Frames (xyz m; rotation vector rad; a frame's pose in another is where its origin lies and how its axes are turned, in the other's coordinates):
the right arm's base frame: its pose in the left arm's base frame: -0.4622 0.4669 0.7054 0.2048 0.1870 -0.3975
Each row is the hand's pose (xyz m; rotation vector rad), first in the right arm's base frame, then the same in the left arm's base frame.
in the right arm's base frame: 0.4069 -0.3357 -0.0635 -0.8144 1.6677 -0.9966
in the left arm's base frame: -0.2373 0.0311 0.5011 -0.4584 2.1080 -1.0152
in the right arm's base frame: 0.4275 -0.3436 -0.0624 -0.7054 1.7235 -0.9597
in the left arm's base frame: -0.2216 0.0162 0.4963 -0.3307 2.1434 -0.9856
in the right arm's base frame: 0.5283 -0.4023 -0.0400 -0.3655 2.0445 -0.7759
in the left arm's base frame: -0.1508 -0.0786 0.4863 0.0936 2.3862 -0.7779
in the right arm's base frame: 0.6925 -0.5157 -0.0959 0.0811 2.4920 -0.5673
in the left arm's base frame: -0.0554 -0.2275 0.3783 0.6404 2.7266 -0.4921
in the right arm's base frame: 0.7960 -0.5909 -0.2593 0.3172 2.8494 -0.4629
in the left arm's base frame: -0.0147 -0.2948 0.1862 -0.9148 -2.9565 0.2741
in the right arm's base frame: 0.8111 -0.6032 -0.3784 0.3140 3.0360 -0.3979
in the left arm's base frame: -0.0226 -0.2836 0.0663 -0.8422 -2.8235 0.1219
